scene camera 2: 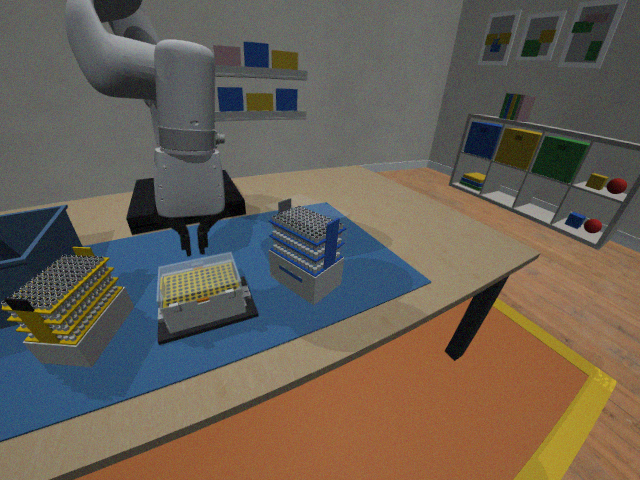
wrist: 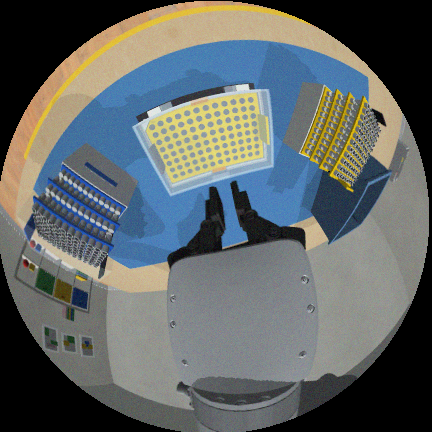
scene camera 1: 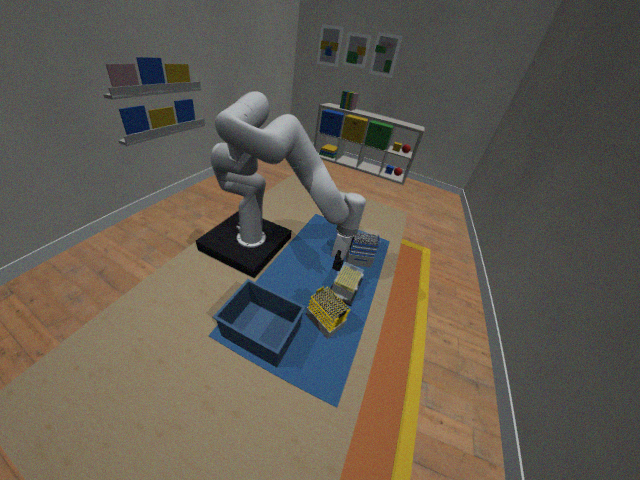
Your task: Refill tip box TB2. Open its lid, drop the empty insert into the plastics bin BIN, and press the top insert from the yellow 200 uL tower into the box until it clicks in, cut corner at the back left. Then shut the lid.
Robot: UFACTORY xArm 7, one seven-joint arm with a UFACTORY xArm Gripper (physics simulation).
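Tip box TB2 stands between the two towers. Its clear lid lies over the yellow insert, whose holes look empty. Whether the lid is latched is too small to tell. My gripper points down just behind the box, apart from it, with a narrow gap between its fingers and nothing held. The yellow 200 uL tower carries several stacked inserts with tips. The blue-grey bin BIN shows no insert in scene camera 1.
A blue tower stands on the other side of the box from the yellow tower. The box rests on a dark plate on the blue mat. The towers' end posts rise beside their stacks.
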